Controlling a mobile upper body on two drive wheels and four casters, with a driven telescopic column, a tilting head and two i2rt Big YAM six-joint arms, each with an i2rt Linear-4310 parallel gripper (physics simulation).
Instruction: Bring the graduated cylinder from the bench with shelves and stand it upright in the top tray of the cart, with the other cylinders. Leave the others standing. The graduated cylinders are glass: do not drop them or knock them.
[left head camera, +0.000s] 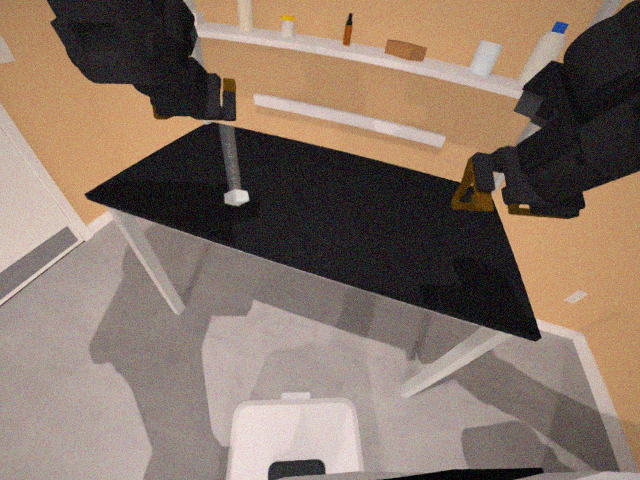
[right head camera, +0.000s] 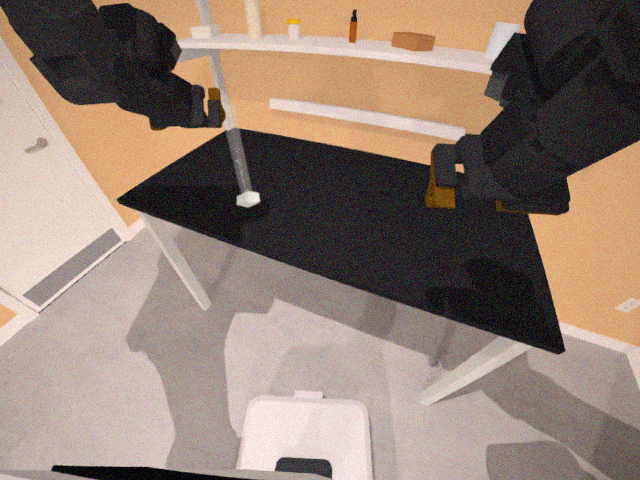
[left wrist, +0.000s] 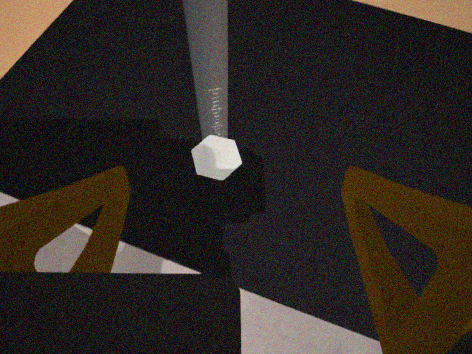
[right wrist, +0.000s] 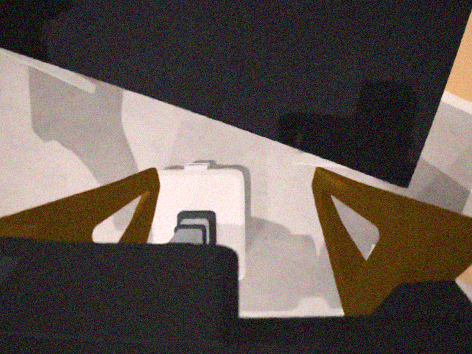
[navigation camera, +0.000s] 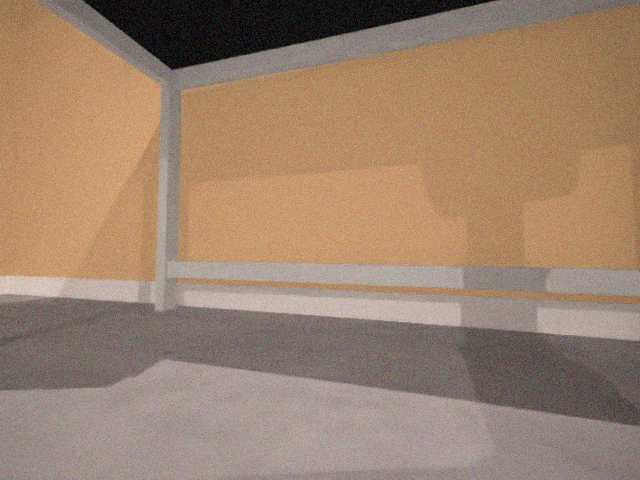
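The clear graduated cylinder stands upright on its white hexagonal foot on the black bench top, towards its left end. In the left wrist view its foot lies beyond the fingertips, between them. My left gripper is open and empty, near the cylinder's upper part in the head views; the exact gap is hard to tell. My right gripper is open and empty, at the right end of the bench. The cart and other cylinders do not show.
A shelf behind the bench holds a brown dropper bottle, a brown block, a yellow-capped jar and other containers. Bench legs stand near the white robot base.
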